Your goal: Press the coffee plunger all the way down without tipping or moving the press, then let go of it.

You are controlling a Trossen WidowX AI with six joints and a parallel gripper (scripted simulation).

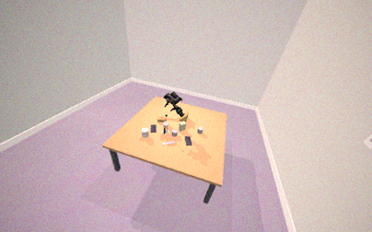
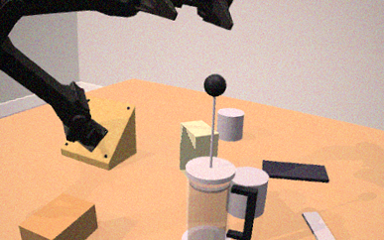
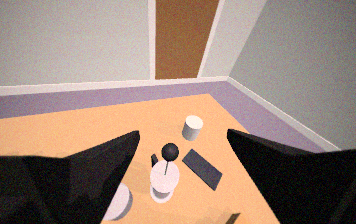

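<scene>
Right now the coffee press is 21 cm below my gripper tip, 4 cm ahead of it and 1 cm to the left of it. From my gripper tip the other things lie so: orange box (31 cm below, 16 cm to the right, 15 cm behind).
</scene>
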